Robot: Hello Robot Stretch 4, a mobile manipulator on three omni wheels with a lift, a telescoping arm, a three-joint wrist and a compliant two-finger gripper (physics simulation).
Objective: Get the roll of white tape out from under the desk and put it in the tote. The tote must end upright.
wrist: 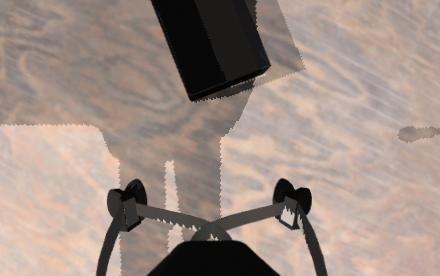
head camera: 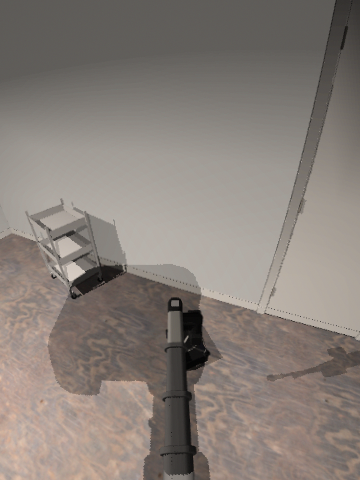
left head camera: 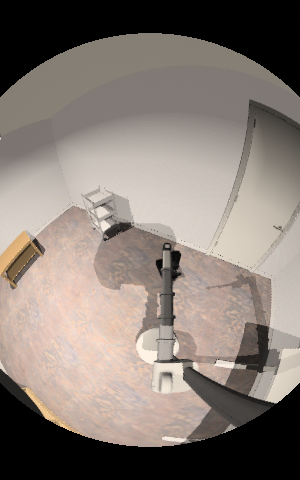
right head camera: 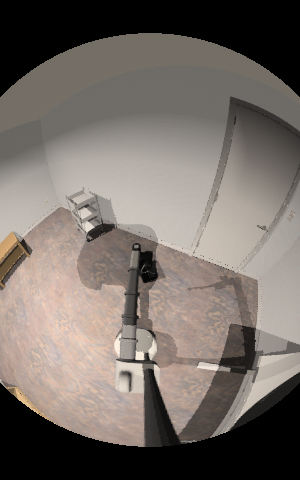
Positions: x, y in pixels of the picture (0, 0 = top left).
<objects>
A white three-shelf cart (head camera: 66, 247): 225 cm from the lens. A door (head camera: 306, 284) is 184 cm from the lens. The marked spots on the door and the white three-shelf cart are 206 cm apart.
</objects>
